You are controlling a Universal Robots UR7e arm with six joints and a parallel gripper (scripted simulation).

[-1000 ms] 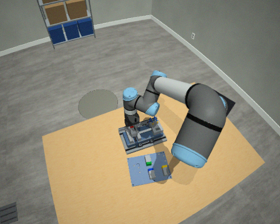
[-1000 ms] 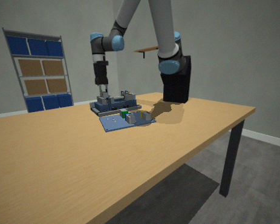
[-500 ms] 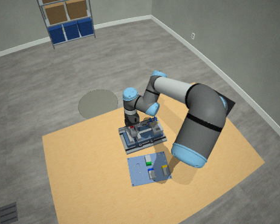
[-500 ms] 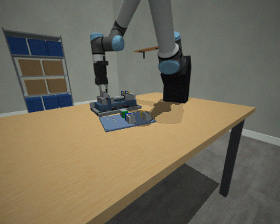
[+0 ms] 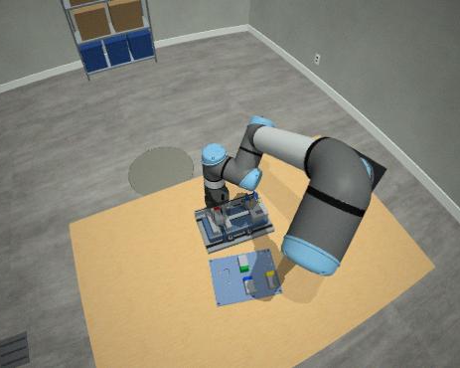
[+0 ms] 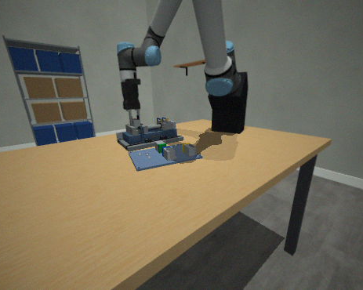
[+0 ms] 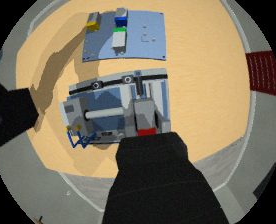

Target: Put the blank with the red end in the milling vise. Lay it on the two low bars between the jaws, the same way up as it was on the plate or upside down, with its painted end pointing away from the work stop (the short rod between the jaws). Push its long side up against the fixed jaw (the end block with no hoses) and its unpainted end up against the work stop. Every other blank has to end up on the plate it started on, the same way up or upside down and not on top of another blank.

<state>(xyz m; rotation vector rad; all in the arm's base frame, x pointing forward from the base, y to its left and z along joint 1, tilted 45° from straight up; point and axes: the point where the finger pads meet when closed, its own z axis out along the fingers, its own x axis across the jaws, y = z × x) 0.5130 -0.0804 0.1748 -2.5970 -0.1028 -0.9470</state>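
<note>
The red-ended blank is 20 mm below my hand. Also, from my hand: green-ended blank (180 mm to the left, 100 mm below, 80 mm behind); milling vise (90 mm below, 70 mm behind, 10 mm to the right); plate (220 mm to the left, 120 mm below, 80 mm behind).
</note>
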